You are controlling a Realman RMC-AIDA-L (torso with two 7-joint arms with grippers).
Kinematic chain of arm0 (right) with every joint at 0, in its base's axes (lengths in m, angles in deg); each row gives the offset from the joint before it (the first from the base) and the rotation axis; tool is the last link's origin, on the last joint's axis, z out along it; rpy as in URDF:
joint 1: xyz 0 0 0.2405 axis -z
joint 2: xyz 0 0 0 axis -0.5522 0.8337 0
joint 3: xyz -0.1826 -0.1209 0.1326 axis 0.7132 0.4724 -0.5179
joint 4: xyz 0 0 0 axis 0.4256 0.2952 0.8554
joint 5: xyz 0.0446 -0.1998 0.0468 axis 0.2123 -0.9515 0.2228
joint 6: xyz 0 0 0 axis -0.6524 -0.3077 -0.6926
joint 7: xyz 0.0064 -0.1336 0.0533 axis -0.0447 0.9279 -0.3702
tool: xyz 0 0 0 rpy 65.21 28.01 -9.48
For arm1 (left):
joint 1: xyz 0 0 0.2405 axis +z
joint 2: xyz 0 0 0 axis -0.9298 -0.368 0
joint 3: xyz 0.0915 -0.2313 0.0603 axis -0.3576 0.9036 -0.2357
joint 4: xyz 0 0 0 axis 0.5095 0.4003 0.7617
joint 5: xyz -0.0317 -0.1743 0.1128 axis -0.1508 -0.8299 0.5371
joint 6: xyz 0 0 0 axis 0.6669 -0.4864 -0.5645
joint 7: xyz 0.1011 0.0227 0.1 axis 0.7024 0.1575 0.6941
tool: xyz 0 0 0 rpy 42.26 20.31 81.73
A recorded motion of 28 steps. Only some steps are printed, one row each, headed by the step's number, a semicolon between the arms.
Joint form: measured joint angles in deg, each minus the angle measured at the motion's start. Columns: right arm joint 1, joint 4, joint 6, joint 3, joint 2, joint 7, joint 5; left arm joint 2, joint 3, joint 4, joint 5, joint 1, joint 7, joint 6.
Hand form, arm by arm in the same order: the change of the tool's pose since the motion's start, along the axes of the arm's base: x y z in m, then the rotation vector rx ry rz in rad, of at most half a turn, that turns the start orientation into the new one. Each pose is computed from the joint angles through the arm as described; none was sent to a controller.
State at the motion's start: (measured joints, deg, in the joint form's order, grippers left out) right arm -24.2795 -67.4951 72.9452 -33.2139 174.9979 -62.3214 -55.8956; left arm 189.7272 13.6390 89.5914 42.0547 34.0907 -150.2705 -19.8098
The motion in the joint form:
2: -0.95 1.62 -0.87 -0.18 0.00 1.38 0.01; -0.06 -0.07 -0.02 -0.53 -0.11 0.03 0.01
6: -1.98 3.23 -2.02 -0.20 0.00 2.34 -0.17; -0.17 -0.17 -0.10 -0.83 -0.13 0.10 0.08
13: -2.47 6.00 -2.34 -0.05 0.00 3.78 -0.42; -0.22 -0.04 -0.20 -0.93 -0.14 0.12 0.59
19: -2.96 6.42 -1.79 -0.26 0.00 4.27 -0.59; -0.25 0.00 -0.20 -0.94 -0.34 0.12 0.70
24: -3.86 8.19 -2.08 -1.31 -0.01 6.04 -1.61; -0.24 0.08 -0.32 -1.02 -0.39 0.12 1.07
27: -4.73 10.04 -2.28 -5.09 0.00 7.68 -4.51; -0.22 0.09 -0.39 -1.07 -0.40 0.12 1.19
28: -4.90 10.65 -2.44 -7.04 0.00 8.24 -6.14; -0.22 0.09 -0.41 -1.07 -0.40 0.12 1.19
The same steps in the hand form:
2: -0.0013 0.0007 -0.0042 0.0067 -0.0129 -0.0027; 0.0017 0.0007 0.0007 0.0031 -0.0064 -0.0060
6: -0.0024 0.0014 -0.0093 0.0064 -0.0325 -0.0085; 0.0022 0.0012 0.0013 0.0054 -0.0086 -0.0087
13: 0.0023 -0.0034 -0.0165 -0.0084 -0.0495 -0.0209; 0.0017 0.0025 0.0021 0.0151 -0.0096 -0.0041
19: -0.0008 -0.0043 -0.0169 -0.0096 -0.0449 -0.0063; 0.0027 0.0036 0.0024 0.0177 -0.0094 -0.0065
24: -0.0023 -0.0061 -0.0211 -0.0059 -0.0555 0.0029; 0.0027 0.0046 0.0025 0.0235 -0.0113 -0.0034
27: -0.0061 -0.0079 -0.0249 -0.0029 -0.0491 0.0068; 0.0027 0.0049 0.0024 0.0248 -0.0126 -0.0022
28: -0.0070 -0.0088 -0.0264 -0.0022 -0.0461 0.0065; 0.0026 0.0049 0.0023 0.0246 -0.0128 -0.0020

